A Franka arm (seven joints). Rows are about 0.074 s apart.
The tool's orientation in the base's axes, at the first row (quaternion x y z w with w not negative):
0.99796 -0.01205 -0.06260 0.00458
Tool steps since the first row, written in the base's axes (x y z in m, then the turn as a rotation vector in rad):
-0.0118 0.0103 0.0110 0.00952 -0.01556 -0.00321
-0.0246 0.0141 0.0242 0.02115 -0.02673 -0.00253
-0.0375 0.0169 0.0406 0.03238 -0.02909 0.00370
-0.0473 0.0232 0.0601 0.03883 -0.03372 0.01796
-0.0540 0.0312 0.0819 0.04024 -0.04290 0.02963
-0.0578 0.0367 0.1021 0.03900 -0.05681 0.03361
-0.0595 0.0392 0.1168 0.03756 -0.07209 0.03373
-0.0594 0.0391 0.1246 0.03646 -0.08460 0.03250
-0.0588 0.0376 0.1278 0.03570 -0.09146 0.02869
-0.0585 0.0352 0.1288 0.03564 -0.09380 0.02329
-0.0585 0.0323 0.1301 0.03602 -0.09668 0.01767
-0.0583 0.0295 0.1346 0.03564 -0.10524 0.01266
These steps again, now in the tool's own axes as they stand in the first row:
-0.0133 -0.0099 -0.0095 0.01023 0.01530 0.00211
-0.0278 -0.0133 -0.0210 0.02195 0.02620 0.00007
-0.0427 -0.0156 -0.0357 0.03237 0.02836 -0.00750
-0.0550 -0.0214 -0.0539 0.03710 0.03299 -0.02242
-0.0646 -0.0290 -0.0747 0.03727 0.04226 -0.03410
-0.0710 -0.0342 -0.0943 0.03589 0.05623 -0.03779
-0.0746 -0.0365 -0.1087 0.03482 0.07154 -0.03761
-0.0754 -0.0364 -0.1165 0.03419 0.08406 -0.03616
-0.0752 -0.0348 -0.1197 0.03408 0.09090 -0.03223
-0.0750 -0.0324 -0.1207 0.03475 0.09318 -0.02685
-0.0751 -0.0295 -0.1220 0.03590 0.09599 -0.02130
-0.0754 -0.0267 -0.1265 0.03636 0.10450 -0.01621

